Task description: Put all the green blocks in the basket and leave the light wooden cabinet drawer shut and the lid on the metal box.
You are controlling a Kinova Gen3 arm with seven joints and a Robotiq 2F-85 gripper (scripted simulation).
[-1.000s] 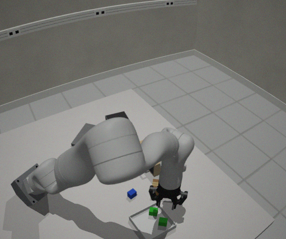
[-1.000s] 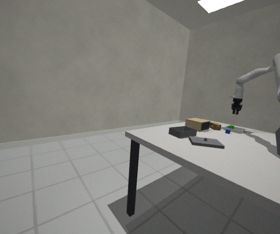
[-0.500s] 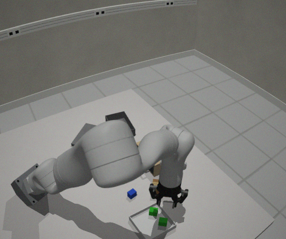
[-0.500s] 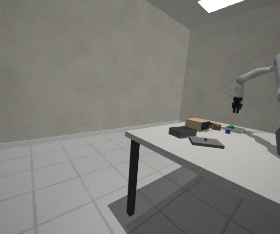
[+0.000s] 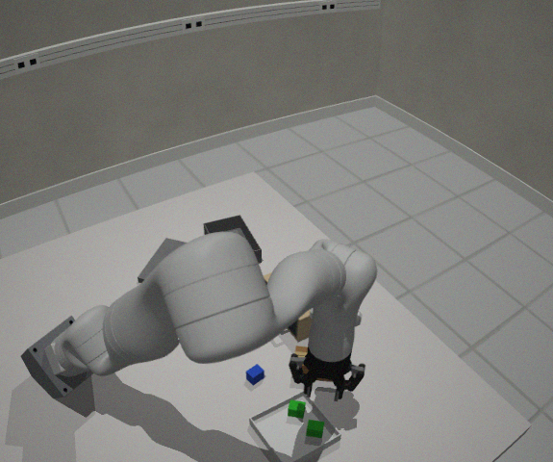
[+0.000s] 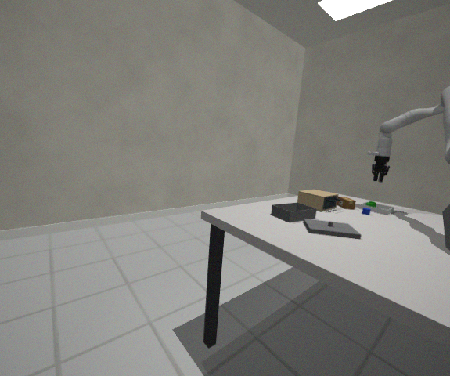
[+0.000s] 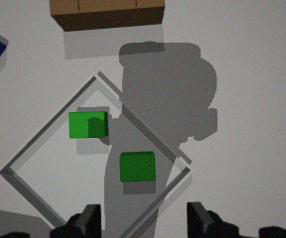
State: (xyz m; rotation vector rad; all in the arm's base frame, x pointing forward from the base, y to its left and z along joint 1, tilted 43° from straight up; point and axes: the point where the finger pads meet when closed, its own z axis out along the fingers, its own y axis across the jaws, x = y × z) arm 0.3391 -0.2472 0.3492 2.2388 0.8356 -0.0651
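My gripper is now 7 cm short of the knobbed lid, 68 cm to the right of it and 17 cm above it. The rest, counted from my hand: grey basket (3 cm behind, 4 cm to the left, 18 cm below); then red block (14 cm ahead, 12 cm to the left, 17 cm below); then darker brown wooden box (13 cm ahead, 14 cm to the left, 15 cm below).
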